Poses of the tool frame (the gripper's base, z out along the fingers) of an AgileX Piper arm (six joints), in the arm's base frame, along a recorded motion.
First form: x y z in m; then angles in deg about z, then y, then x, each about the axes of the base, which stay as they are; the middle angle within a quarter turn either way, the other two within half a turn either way.
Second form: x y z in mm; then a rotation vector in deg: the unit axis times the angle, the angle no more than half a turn. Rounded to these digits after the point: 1 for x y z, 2 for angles.
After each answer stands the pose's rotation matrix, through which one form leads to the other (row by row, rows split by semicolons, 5 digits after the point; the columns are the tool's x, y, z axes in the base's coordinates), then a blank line. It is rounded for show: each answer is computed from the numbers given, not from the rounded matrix.
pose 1, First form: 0.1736 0.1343 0.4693 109.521 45.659 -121.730
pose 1, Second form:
173.6 134.3 469.3 -42.33 104.59 23.33
-0.23355 -0.65875 0.71519; -0.29242 0.74907 0.59446; -0.92733 -0.07030 -0.36758

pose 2, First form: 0.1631 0.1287 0.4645 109.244 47.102 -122.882
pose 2, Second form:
163.1 128.7 464.5 -42.28 104.48 20.99
-0.22435 -0.64266 0.73257; -0.30981 0.75977 0.57164; -0.92395 -0.09871 -0.36956

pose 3, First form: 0.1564 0.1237 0.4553 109.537 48.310 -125.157
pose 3, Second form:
156.4 123.7 455.3 -42.69 104.95 18.22
-0.22242 -0.62681 0.74675; -0.33850 0.76794 0.54377; -0.91430 -0.13183 -0.38298

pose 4, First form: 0.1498 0.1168 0.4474 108.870 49.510 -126.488
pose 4, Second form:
149.8 116.8 447.4 -43.31 104.68 15.66
-0.21000 -0.61442 0.76052; -0.36494 0.77091 0.52204; -0.90704 -0.16791 -0.38612

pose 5, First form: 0.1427 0.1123 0.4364 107.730 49.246 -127.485
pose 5, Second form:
142.7 112.3 436.4 -45.22 104.53 14.24
-0.19880 -0.62181 0.75752; -0.39659 0.75787 0.51802; -0.89621 -0.19745 -0.39727

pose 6, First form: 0.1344 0.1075 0.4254 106.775 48.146 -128.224
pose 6, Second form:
134.4 107.5 425.4 -47.41 104.61 13.82
-0.19257 -0.63884 0.74485; -0.42352 0.73883 0.52418; -0.88518 -0.21452 -0.41284

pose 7, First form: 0.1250 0.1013 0.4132 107.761 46.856 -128.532
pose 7, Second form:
125.0 101.3 413.2 -47.69 105.51 15.18
-0.20860 -0.65124 0.72964; -0.41915 0.73359 0.53494; -0.88363 -0.19424 -0.42600

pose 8, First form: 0.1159 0.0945 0.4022 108.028 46.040 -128.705
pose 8, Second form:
115.9 94.5 402.2 -48.17 105.92 15.83
-0.21483 -0.66008 0.71982; -0.42077 0.72768 0.54170; -0.88137 -0.18650 -0.43406

